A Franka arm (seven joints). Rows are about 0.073 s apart.
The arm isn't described. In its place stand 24 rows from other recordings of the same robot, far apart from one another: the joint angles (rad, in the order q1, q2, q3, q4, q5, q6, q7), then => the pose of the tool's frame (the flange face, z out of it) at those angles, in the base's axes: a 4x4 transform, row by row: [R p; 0 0 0 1], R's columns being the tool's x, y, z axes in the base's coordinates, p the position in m.
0.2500 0.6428 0.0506 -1.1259 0.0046 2.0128 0.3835 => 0.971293, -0.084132, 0.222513, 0.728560; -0.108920, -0.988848, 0.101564, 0.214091; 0.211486, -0.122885, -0.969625, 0.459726; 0, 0, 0, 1
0.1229 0.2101 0.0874 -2.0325 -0.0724 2.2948 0.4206 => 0.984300, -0.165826, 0.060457, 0.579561; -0.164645, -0.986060, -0.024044, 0.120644; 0.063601, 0.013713, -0.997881, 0.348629; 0, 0, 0, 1
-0.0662 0.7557 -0.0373 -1.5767 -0.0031 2.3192 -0.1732 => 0.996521, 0.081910, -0.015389, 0.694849; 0.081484, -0.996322, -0.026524, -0.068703; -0.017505, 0.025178, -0.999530, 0.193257; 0, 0, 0, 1
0.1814 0.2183 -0.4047 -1.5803 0.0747 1.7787 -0.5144 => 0.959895, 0.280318, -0.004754, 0.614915; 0.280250, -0.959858, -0.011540, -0.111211; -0.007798, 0.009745, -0.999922, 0.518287; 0, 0, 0, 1
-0.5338 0.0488 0.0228 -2.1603 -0.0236 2.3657 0.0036 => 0.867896, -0.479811, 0.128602, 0.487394; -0.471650, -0.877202, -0.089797, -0.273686; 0.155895, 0.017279, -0.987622, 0.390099; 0, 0, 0, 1
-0.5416 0.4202 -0.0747 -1.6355 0.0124 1.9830 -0.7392 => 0.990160, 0.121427, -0.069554, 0.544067; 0.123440, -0.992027, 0.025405, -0.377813; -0.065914, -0.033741, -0.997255, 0.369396; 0, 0, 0, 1
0.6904 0.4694 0.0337 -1.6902 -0.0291 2.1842 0.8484 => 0.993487, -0.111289, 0.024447, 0.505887; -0.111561, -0.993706, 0.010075, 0.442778; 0.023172, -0.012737, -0.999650, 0.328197; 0, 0, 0, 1
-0.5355 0.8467 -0.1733 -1.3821 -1.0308 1.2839 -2.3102 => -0.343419, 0.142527, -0.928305, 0.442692; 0.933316, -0.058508, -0.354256, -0.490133; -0.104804, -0.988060, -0.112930, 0.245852; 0, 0, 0, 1
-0.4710 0.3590 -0.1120 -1.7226 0.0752 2.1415 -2.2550 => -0.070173, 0.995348, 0.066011, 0.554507; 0.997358, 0.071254, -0.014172, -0.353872; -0.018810, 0.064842, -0.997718, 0.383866; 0, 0, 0, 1
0.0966 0.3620 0.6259 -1.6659 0.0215 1.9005 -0.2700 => 0.573422, 0.796153, -0.193205, 0.503947; 0.819260, -0.557384, 0.134668, 0.393280; -0.000473, -0.235507, -0.971873, 0.426023; 0, 0, 0, 1
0.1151 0.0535 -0.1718 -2.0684 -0.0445 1.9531 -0.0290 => 0.985551, -0.004549, -0.169316, 0.537394; -0.011619, -0.999100, -0.040789, -0.032779; -0.168978, 0.042167, -0.984717, 0.393589; 0, 0, 0, 1
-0.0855 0.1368 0.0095 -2.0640 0.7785 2.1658 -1.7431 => 0.310198, 0.938840, 0.149523, 0.575009; 0.746728, -0.337960, 0.572871, -0.016222; 0.588367, -0.066050, -0.805892, 0.374395; 0, 0, 0, 1
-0.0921 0.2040 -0.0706 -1.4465 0.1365 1.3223 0.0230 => 0.935163, -0.191530, -0.297971, 0.578628; -0.145964, -0.974834, 0.168504, -0.073705; -0.322746, -0.114086, -0.939585, 0.548928; 0, 0, 0, 1
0.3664 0.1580 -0.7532 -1.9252 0.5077 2.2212 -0.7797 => 0.935380, 0.159101, 0.315833, 0.572834; 0.104012, -0.977352, 0.184296, -0.198886; 0.338002, -0.139536, -0.930744, 0.448709; 0, 0, 0, 1
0.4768 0.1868 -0.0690 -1.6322 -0.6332 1.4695 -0.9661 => 0.136279, 0.990138, -0.032481, 0.561831; 0.735594, -0.123097, -0.666145, 0.171535; -0.663573, 0.066889, -0.745115, 0.505944; 0, 0, 0, 1
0.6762 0.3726 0.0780 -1.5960 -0.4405 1.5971 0.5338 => 0.953023, 0.300799, 0.035595, 0.489358; 0.275302, -0.811191, -0.515925, 0.391252; -0.126315, 0.501487, -0.855894, 0.401497; 0, 0, 0, 1
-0.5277 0.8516 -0.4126 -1.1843 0.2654 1.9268 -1.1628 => 0.967147, 0.242093, -0.077567, 0.524230; 0.242660, -0.970109, -0.002185, -0.538355; -0.075777, -0.016710, -0.996985, 0.295641; 0, 0, 0, 1
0.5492 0.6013 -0.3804 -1.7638 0.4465 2.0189 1.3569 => 0.131600, -0.949748, -0.284009, 0.612179; -0.975623, -0.174844, 0.132623, 0.145913; -0.175615, 0.259633, -0.949605, 0.222782; 0, 0, 0, 1
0.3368 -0.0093 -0.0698 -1.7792 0.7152 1.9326 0.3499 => 0.961507, -0.272141, 0.038001, 0.547378; -0.231269, -0.726792, 0.646751, 0.196419; -0.148389, -0.630644, -0.761754, 0.579911; 0, 0, 0, 1
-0.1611 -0.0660 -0.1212 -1.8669 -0.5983 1.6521 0.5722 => 0.748687, -0.610125, -0.259261, 0.492402; -0.644050, -0.576781, -0.502517, -0.202779; 0.157061, 0.543205, -0.824779, 0.543752; 0, 0, 0, 1
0.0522 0.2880 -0.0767 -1.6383 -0.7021 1.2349 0.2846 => 0.819522, -0.022782, -0.572595, 0.565871; -0.444255, -0.656414, -0.609720, -0.093577; -0.361969, 0.754057, -0.548066, 0.448785; 0, 0, 0, 1
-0.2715 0.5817 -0.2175 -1.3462 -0.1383 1.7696 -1.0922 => 0.750631, 0.615987, -0.238984, 0.627325; 0.594652, -0.787490, -0.162015, -0.312853; -0.287996, -0.020499, -0.957412, 0.384722; 0, 0, 0, 1
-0.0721 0.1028 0.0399 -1.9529 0.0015 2.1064 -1.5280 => 0.075777, 0.995824, 0.050907, 0.585663; 0.997096, -0.076064, 0.003730, -0.019317; 0.007587, 0.050477, -0.998696, 0.430508; 0, 0, 0, 1
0.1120 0.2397 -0.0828 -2.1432 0.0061 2.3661 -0.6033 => 0.807675, 0.589424, -0.015507, 0.565185; 0.589222, -0.807816, -0.015860, 0.017079; -0.021875, 0.003673, -0.999754, 0.290445; 0, 0, 0, 1
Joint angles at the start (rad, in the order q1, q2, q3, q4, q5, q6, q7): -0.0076 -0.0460 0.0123 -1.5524 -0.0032 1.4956 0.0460
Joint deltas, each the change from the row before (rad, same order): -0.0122 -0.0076 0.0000 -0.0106 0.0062 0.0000 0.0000; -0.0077 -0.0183 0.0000 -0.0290 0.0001 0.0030 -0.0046; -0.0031 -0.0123 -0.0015 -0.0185 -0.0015 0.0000 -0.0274; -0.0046 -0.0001 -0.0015 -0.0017 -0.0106 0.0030 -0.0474; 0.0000 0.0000 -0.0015 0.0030 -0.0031 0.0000 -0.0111; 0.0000 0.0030 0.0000 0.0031 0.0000 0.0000 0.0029
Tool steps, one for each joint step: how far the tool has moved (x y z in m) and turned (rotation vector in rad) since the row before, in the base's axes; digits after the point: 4 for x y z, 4 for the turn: -0.0024 -0.0058 -0.0009 0.0061 0.0030 -0.0118; -0.0056 -0.0039 -0.0036 0.0000 0.0077 -0.0031; -0.0040 -0.0025 -0.0022 -0.0007 0.0062 0.0227; 0.0002 -0.0044 -0.0005 -0.0092 -0.0010 0.0408; 0.0000 -0.0012 0.0014 -0.0028 -0.0028 0.0095; 0.0010 0.0000 -0.0001 0.0000 -0.0001 -0.0029
